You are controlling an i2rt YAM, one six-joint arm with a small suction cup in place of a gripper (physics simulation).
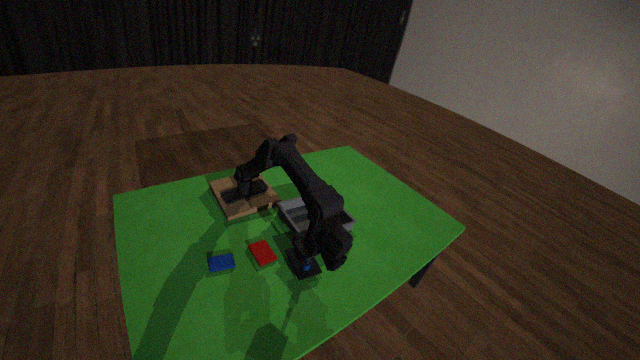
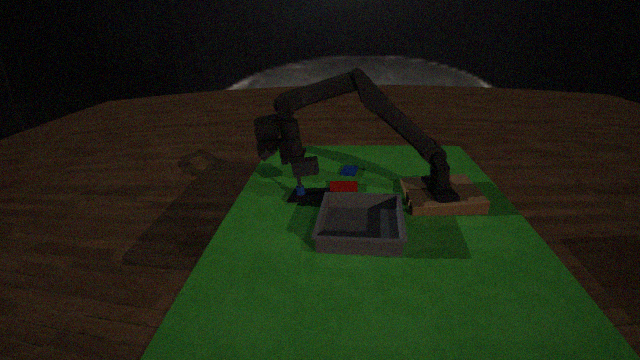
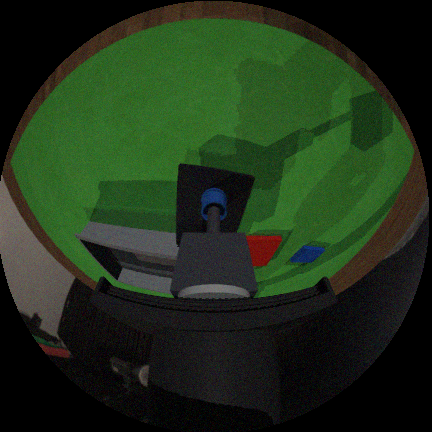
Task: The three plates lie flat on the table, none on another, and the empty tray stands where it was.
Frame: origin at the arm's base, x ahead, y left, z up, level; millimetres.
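Seen in the pictures: hand, tool point: (image 1: 305, 268) (image 2: 301, 196) (image 3: 213, 195); arm's base, link origin: (image 1: 245, 191) (image 2: 439, 189).
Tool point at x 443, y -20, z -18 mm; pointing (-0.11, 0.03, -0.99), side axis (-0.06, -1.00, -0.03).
Offsets run from my tool point to a thing's top centre. Level surfaces: height alone.
A black plate @[dz +20, dx -23, dy +7 mm] (image 1: 295, 261) (image 2: 314, 196) (image 3: 192, 189) sits under my suction cup (image 1: 306, 267) (image 2: 300, 191) (image 3: 214, 199), which presses on its top and holds it. It is low at the green mat @[dz -11 mm] (image 1: 156, 232), and I cannot tell whether it touches. A red plate @[dz -2, dx -139, dy -79 mm] (image 1: 262, 251) (image 2: 343, 186) (image 3: 264, 249) lies flat just beside it. A blue plate @[dz -2, dx -171, dy -216 mm] (image 1: 221, 262) (image 2: 348, 170) (image 3: 306, 254) lies flat further out, apart from the red one. The empty grey tray @[dz +39, dx -168, dy +187 mm] (image 1: 291, 206) (image 2: 358, 246) (image 3: 128, 239) stands on the mat next to the black plate.
The arm's base stands on a tan wooden block (image 1: 241, 208) (image 2: 447, 206) beside the tray. The mat covers a small table with wood floor (image 1: 492, 178) around it. The arm's links reach over the tray.
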